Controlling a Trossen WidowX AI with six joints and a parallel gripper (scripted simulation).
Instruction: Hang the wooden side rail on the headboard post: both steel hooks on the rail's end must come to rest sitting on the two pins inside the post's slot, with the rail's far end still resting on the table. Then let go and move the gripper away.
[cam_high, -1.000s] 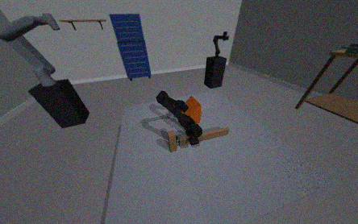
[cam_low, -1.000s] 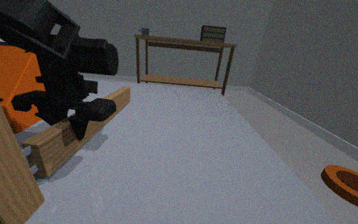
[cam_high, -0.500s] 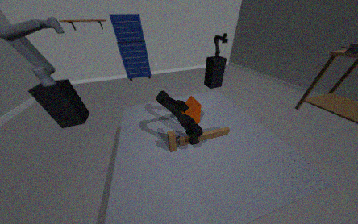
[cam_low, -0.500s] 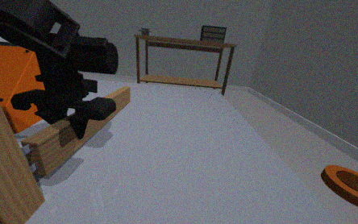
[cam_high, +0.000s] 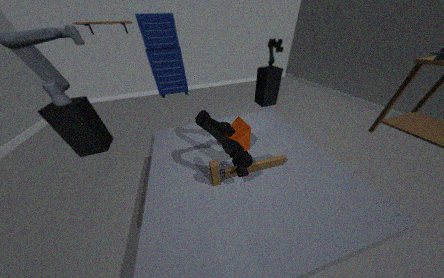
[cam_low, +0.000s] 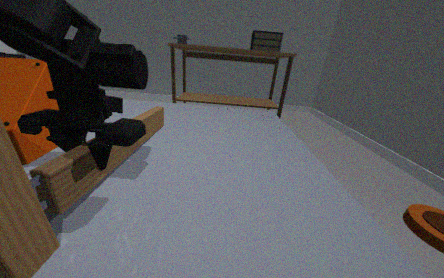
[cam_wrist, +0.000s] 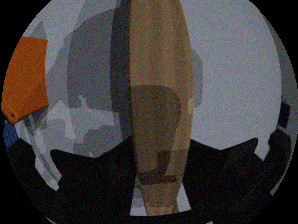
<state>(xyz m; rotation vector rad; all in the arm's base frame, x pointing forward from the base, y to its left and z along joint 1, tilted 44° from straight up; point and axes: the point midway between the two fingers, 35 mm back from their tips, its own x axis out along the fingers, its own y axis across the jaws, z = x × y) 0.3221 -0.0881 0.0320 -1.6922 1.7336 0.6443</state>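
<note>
My gripper tip is 150 mm to the left of the headboard post and 50 mm below it.
</note>
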